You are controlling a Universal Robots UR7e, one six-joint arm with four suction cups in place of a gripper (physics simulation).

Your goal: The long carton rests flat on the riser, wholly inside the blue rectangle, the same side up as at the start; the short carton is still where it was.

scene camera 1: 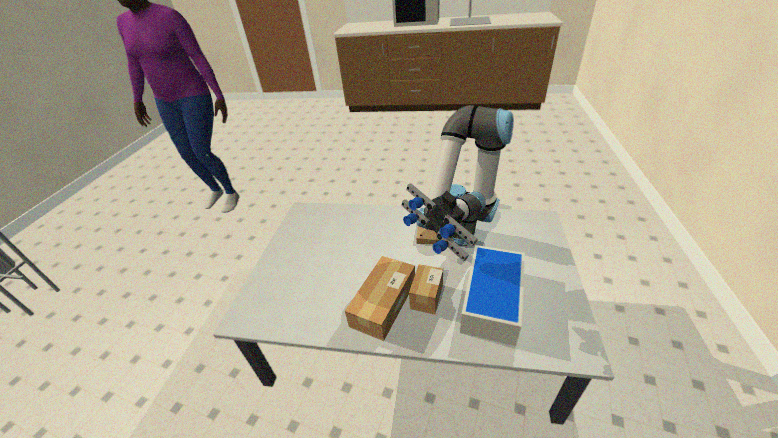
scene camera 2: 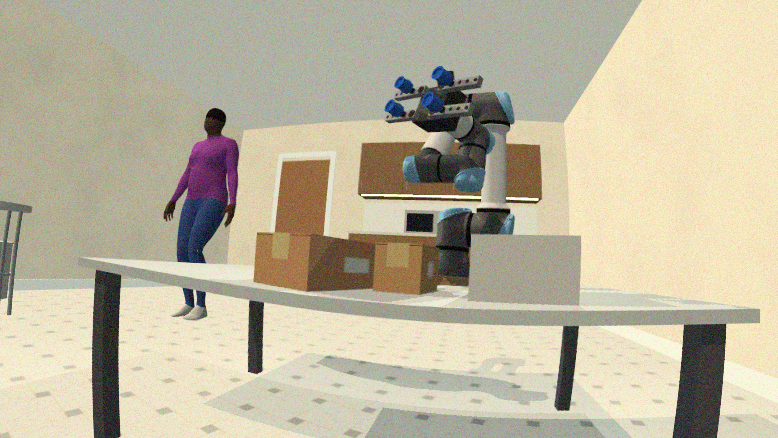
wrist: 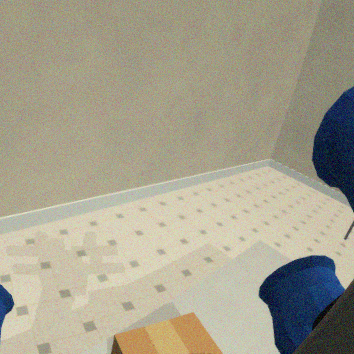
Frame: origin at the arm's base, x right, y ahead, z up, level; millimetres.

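Where they show: hand at its tool point: [scene camera 1: 424, 226] [scene camera 2: 412, 89] [wrist: 125, 237]; arm's base at its link origin: [scene camera 2: 449, 276].
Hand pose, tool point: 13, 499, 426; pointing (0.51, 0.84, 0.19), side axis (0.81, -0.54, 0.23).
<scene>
Each offset is from my tool point to the centre of the thing, as dx, dy, dz.
The long carton {+177, -8, -400} [scene camera 1: 375, 299] [scene camera 2: 281, 266] lies flat on the table, left of the short carton {+12, -80, -400} [scene camera 1: 424, 296] [scene camera 2: 396, 274], with a white label on top. A narrow gap separates them. The grey riser {-247, -120, -392} [scene camera 1: 489, 330] [scene camera 2: 522, 269] stands right of the short carton; the blue rectangle {-247, -120, -332} [scene camera 1: 494, 285] covers most of its top and bears no carton. My gripper [scene camera 1: 428, 225] [scene camera 2: 418, 92] is open and holds nothing. It is high above the table, near the arm's base, tilted with its four blue cups facing outward. In the wrist view a taped carton end, seemingly the long carton [wrist: 167, 337], shows at the bottom.
The table [scene camera 1: 283, 272] [scene camera 2: 653, 312] carries the cartons, the riser and the arm. A person [scene camera 1: 168, 59] [scene camera 2: 212, 168] in a purple top stands beyond the table's left side. A brown counter [scene camera 1: 462, 68] stands at the back. Part of a chair shows at the left edge.
</scene>
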